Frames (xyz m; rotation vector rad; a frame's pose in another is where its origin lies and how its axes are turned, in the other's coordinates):
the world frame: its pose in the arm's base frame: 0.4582 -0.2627 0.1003 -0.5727 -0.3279 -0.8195
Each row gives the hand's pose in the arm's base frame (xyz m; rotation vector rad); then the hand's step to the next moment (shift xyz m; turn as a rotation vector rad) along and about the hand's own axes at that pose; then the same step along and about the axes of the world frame.
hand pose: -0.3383 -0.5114 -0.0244 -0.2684 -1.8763 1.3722
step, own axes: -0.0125 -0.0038 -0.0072 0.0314 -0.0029 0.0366
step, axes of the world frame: 0.0106 0.0096 -0.0042 -0.0177 -0.0443 0.0075
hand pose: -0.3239 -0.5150 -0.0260 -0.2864 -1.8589 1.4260
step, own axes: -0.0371 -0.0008 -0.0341 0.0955 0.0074 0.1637
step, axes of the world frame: 0.0239 0.0430 -0.0110 -0.0697 -0.1761 -0.0095
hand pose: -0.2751 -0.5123 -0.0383 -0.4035 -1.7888 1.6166
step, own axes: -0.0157 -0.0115 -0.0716 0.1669 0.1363 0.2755
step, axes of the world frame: 0.0179 0.0670 0.0263 -0.2094 -0.2644 -0.0927
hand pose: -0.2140 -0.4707 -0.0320 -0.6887 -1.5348 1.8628
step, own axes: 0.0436 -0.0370 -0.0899 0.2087 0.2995 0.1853
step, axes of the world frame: -0.0210 0.0772 0.0703 -0.3260 -0.1527 -0.1949
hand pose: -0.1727 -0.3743 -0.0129 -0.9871 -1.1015 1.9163
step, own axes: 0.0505 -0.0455 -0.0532 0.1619 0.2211 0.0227
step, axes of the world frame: -0.0222 0.0645 0.0530 -0.2277 0.0004 -0.1541
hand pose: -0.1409 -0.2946 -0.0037 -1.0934 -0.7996 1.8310
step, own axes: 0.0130 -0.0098 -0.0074 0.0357 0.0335 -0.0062
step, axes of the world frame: -0.0056 0.0139 0.0098 -0.0412 0.0132 -0.0237
